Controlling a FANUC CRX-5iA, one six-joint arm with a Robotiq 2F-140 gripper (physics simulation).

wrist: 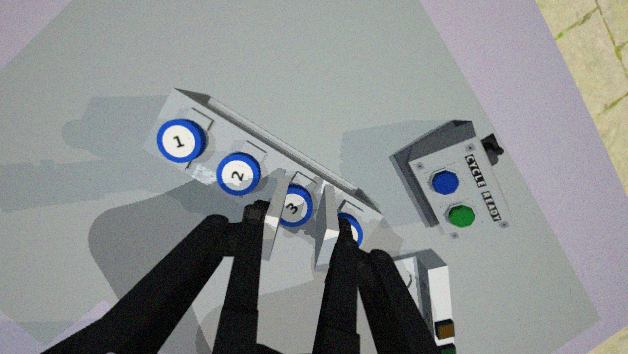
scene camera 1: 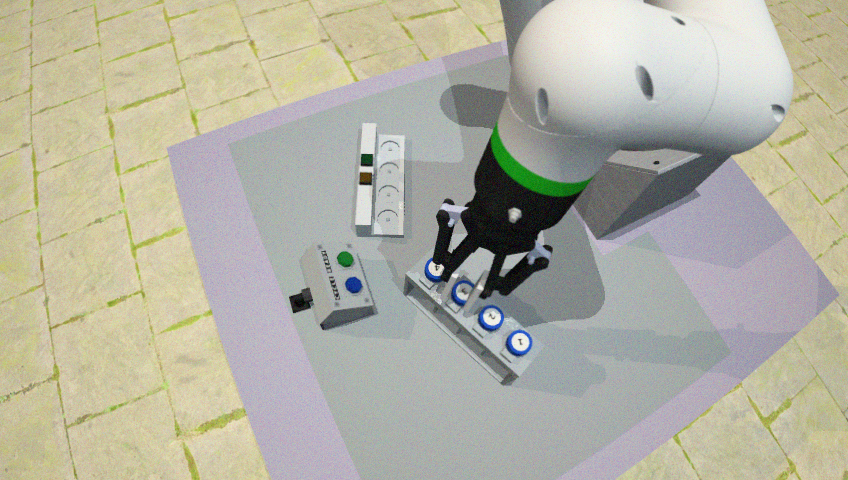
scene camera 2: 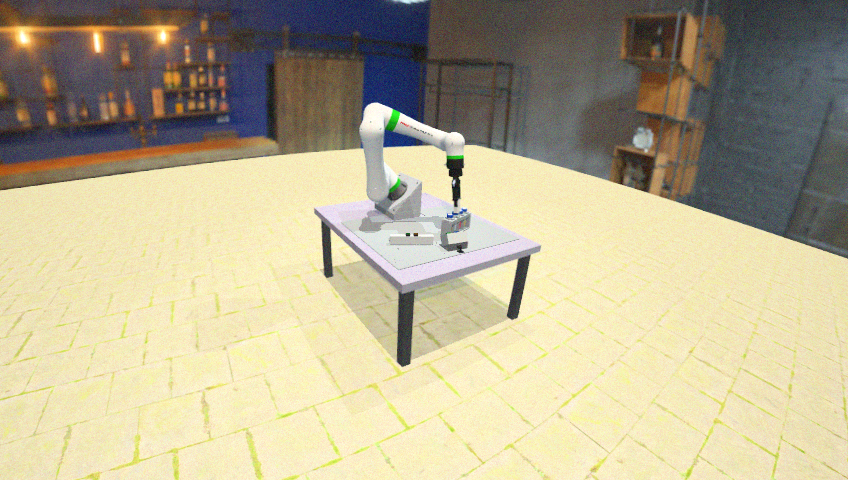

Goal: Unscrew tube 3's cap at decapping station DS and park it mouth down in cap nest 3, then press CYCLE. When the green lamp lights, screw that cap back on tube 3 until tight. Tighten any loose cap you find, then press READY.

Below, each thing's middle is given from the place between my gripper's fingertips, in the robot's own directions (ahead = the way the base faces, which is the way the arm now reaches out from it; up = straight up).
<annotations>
My hand is 1 cm past the cap 3 (wrist: 298, 207) and 1 cm above it. From my hand the other things lie so: cap 2 (wrist: 238, 174) (4 cm to the left, 4 cm behind, 1 cm below); then grey button box (scene camera 1: 335, 305) (17 cm ahead, 11 cm to the right, 8 cm below); then cap 1 (wrist: 179, 140) (9 cm to the left, 6 cm behind, 1 cm below).
</annotations>
